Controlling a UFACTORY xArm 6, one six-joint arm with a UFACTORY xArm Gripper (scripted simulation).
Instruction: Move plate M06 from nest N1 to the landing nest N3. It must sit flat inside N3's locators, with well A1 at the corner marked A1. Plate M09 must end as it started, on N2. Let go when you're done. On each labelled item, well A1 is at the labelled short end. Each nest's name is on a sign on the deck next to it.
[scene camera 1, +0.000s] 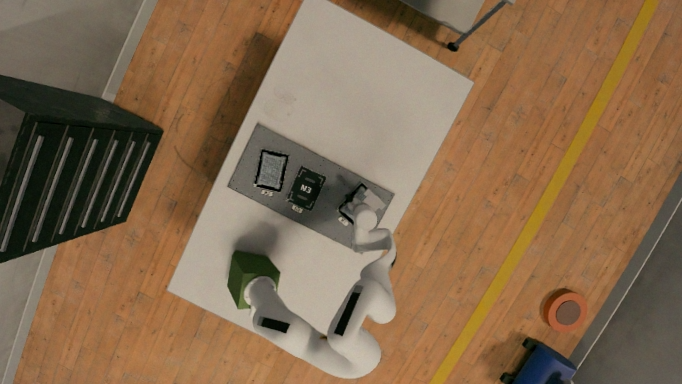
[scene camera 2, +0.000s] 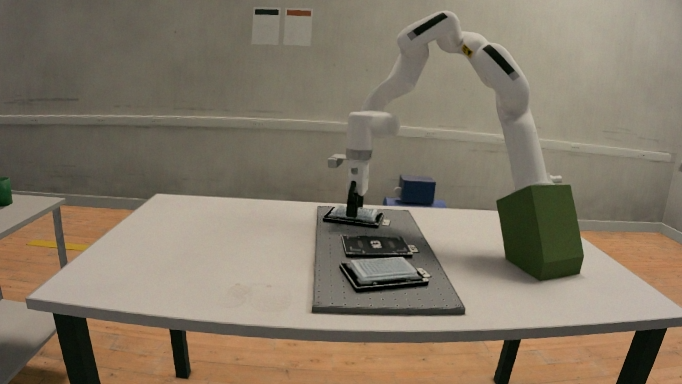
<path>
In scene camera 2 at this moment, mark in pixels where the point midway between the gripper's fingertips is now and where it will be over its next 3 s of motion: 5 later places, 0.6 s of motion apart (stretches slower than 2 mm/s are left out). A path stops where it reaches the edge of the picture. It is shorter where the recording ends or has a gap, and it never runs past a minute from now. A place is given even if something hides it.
My gripper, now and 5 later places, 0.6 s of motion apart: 354, 212; 354, 208; 355, 206; 355, 200; 356, 191; 356, 183
</path>
